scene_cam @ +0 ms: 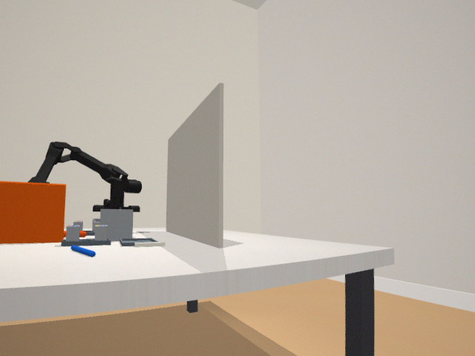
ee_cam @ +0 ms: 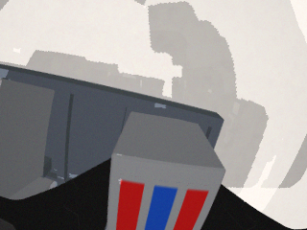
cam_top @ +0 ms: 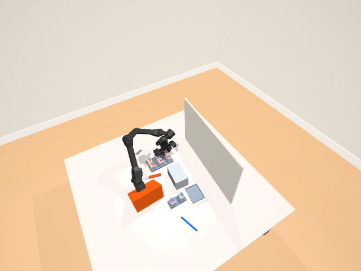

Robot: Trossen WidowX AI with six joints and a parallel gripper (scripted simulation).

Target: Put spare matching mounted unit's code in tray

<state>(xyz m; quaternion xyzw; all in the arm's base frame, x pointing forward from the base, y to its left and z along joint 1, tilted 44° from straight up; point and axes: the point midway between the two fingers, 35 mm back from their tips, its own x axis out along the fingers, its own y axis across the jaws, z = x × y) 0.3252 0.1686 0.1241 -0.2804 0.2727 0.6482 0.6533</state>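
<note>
The grey tray lies 10 mm behind my gripper tip, 420 mm to the right of it and 10 mm below it. From my gripper tip the other things lie so: grey box (40 mm behind, 240 mm to the right, 30 mm above); then grey panel (200 mm ahead, 280 mm to the right, 210 mm above).
</note>
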